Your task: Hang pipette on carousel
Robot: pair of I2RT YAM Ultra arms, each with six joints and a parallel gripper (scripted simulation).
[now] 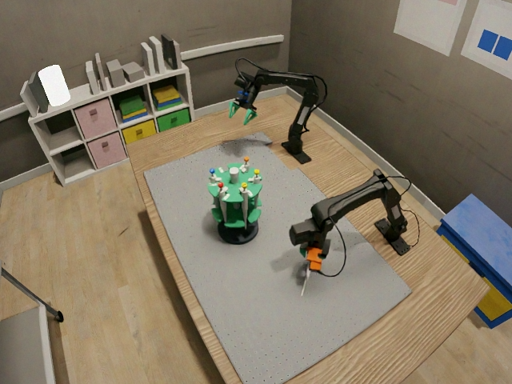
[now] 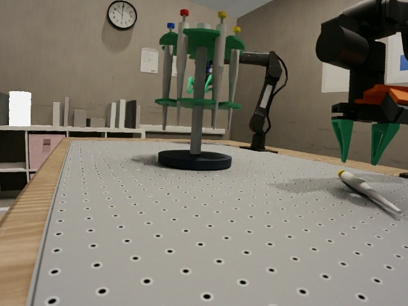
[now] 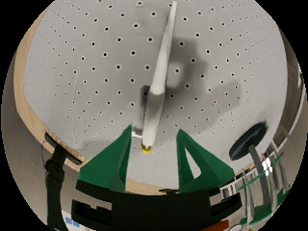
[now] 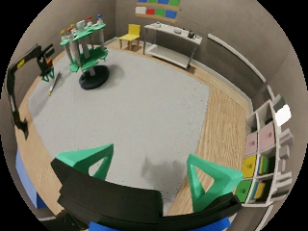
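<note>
My left hand is 10 mm short of the hand pipette, 20 mm to the right of it and 50 mm above it.
</note>
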